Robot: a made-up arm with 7 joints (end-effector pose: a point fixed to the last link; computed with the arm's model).
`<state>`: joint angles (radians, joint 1 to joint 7).
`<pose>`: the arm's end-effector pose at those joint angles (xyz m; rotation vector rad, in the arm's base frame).
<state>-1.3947 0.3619 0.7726 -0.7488 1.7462 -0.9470 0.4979</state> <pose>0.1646 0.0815 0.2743 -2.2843 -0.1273 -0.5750</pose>
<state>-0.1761 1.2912 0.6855 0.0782 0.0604 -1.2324 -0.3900</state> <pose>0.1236 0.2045 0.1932 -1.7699 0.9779 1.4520</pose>
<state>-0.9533 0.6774 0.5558 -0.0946 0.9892 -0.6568 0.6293</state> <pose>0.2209 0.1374 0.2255 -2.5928 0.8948 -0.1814</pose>
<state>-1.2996 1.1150 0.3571 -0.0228 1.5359 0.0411 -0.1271</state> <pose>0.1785 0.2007 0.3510 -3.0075 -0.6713 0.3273</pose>
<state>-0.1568 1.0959 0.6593 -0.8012 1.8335 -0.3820 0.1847</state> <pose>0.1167 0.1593 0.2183 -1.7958 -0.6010 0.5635</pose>
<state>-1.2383 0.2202 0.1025 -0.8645 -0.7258 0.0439 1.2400</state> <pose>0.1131 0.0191 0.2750 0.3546 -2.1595 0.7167</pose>
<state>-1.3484 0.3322 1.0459 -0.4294 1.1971 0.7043 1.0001</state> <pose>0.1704 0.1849 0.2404 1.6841 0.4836 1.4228</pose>
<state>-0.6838 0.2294 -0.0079 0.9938 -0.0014 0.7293 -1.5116</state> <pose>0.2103 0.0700 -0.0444 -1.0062 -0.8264 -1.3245</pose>
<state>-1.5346 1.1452 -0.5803 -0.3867 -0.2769 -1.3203 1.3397</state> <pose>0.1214 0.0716 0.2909 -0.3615 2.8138 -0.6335</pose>
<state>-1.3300 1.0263 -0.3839 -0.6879 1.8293 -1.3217 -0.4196</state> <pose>0.1818 0.0949 0.2682 -0.9754 -0.7517 0.6231</pose>
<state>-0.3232 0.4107 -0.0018 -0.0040 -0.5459 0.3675 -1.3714</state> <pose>0.1772 0.0808 0.0494 -0.5176 -1.8371 -1.6613</pose>
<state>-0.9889 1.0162 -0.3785 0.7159 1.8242 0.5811 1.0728</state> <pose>0.2817 0.2408 0.2166 -1.9758 -0.6195 0.2675</pose>
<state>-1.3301 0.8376 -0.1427 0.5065 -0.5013 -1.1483 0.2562</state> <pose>0.2345 0.1032 0.2785 -1.7464 2.5088 -0.2763</pose>
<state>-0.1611 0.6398 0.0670 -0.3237 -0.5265 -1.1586 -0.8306</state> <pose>0.1001 0.1056 0.1092 -1.1809 2.2746 1.1084</pose>
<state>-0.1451 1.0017 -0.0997 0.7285 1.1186 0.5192 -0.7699</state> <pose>0.1039 0.3083 0.0422 0.5486 1.2147 -2.0189</pose>
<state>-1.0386 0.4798 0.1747 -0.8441 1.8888 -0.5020 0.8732</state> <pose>0.1624 0.0589 0.2512 -1.8824 0.2436 -0.8081</pose>
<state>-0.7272 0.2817 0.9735 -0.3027 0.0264 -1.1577 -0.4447</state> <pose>0.1469 0.1008 0.1548 -2.3888 1.3900 0.1250</pose>
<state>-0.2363 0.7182 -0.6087 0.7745 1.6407 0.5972 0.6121</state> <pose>0.1527 0.2338 -0.0365 -1.6661 -0.4223 1.6901</pose>
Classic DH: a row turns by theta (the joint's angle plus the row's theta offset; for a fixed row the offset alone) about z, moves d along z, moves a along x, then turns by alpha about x. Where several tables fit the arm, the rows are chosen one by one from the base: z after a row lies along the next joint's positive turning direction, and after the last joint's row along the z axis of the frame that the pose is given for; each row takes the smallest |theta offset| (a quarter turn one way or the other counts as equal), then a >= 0, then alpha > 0; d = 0 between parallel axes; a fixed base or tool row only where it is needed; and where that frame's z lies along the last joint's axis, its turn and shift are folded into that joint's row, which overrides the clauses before.
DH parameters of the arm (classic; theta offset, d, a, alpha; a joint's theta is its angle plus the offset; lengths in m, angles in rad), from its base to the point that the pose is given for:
base (fixed): -0.071 0.2054 0.0015 -1.3004
joint 1: -1.3111 0.0407 -0.0083 -1.5708
joint 2: 1.2915 0.0312 0.0041 1.5708
joint 3: -1.5708 -0.1877 0.0153 1.5708
joint 4: 1.5708 0.0217 0.0091 -1.5708
joint 5: 0 0.1074 -0.0215 1.5708
joint 6: 1.5708 -0.0203 0.0437 1.5708
joint 7: -1.4774 0.0176 0.0151 1.5533
tool (fixed): 0.3928 -0.0046 0 0

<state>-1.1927 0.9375 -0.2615 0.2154 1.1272 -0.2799 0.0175</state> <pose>0.2803 0.1324 0.2402 -2.2970 0.3200 1.2436</pose>
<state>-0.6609 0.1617 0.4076 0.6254 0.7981 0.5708 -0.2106</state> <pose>0.2316 0.1031 -0.0271 0.9583 -0.1681 -1.3491</pose>
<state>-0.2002 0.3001 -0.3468 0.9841 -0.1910 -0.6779 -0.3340</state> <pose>0.0995 0.0746 -0.0753 0.4878 -1.1311 -1.5012</pose>
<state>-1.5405 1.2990 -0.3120 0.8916 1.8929 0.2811 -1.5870</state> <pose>0.1982 0.2686 0.3421 0.7482 1.2552 -1.3608</pose>
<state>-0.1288 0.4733 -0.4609 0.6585 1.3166 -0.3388 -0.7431</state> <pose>0.0763 0.1383 -0.0773 0.0735 0.0485 2.9632</pose>
